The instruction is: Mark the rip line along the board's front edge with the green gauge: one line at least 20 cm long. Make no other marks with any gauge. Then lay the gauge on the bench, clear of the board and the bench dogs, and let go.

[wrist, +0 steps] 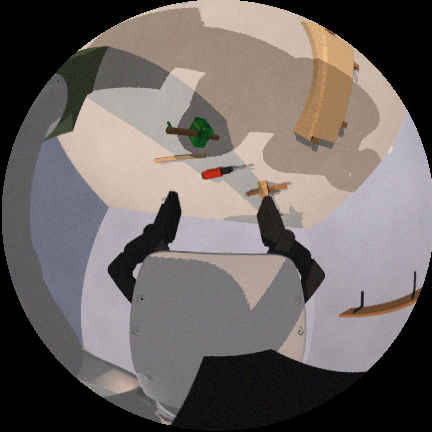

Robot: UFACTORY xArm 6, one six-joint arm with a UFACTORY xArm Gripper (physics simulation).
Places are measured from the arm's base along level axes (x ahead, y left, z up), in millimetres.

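Pixels of known places: gripper, between the fingertips: [219,202].
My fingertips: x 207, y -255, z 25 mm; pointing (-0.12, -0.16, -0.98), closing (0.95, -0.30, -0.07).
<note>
Ahead of a thing's pixels: the offset from my fingertips to its top centre. Level surfaces: height alone.
The green gauge [200,132], a green block on a brown stem, lies on the bench {dz -234 mm} [130,185] left of the view's middle, beyond the fingertips. The board {dx +239, dy +110, dz -214 mm} [327,85], light wood, lies at the upper right; brown bench dogs {dx +291, dy +10, dz -209 mm} [344,124] {dx +214, dy -45, dz -209 mm} [315,139] show at its edges. Whether any line is marked on it cannot be made out. My gripper [219,202] is open and empty, above the bench's near edge. The gauge is apart from both fingers.
A red-handled screwdriver {dx -34, dy -133, dz -207 mm} [212,173] and a thin wooden stick {dx -159, dy -61, dz -221 mm} [175,159] lie on the near side of the green gauge. A wooden gauge {dx +86, dy -225, dz -177 mm} [263,188] lies close to the right fingertip in the view. A dark green block [85,75] stands at the left. A brown shelf [380,307] shows at lower right.
</note>
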